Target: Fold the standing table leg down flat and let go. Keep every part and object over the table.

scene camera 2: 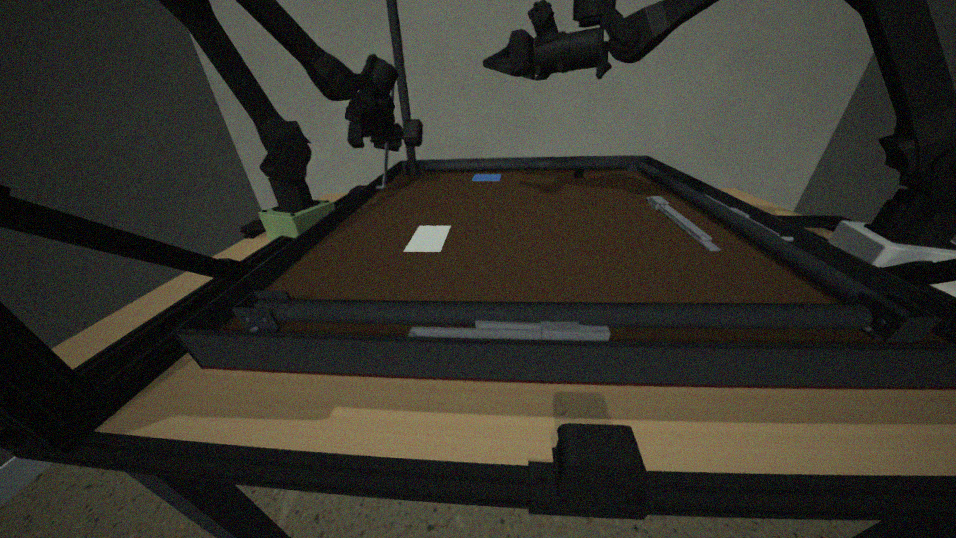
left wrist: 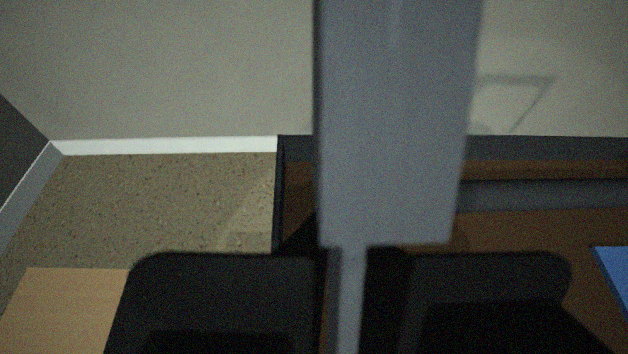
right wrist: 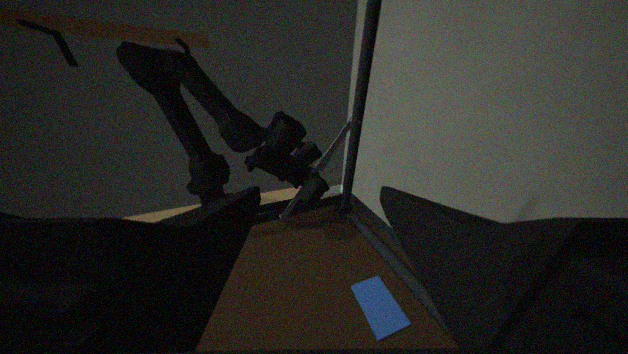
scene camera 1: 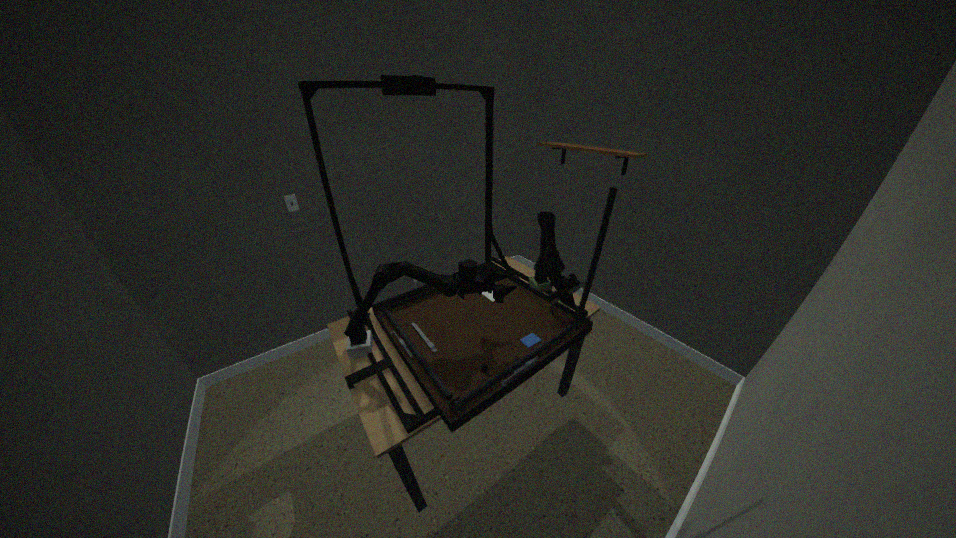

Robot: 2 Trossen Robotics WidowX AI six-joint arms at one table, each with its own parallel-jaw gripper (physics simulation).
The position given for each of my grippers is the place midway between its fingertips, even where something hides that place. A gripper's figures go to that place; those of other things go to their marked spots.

My left gripper (scene camera 2: 397, 149) is 0.90 m from the lens. My right gripper (scene camera 2: 491, 65) is 0.70 m from the lens. An upturned brown tabletop (scene camera 2: 536, 235): 0.50 m from the lens. A white card (scene camera 2: 426, 238): 0.50 m from the lens.
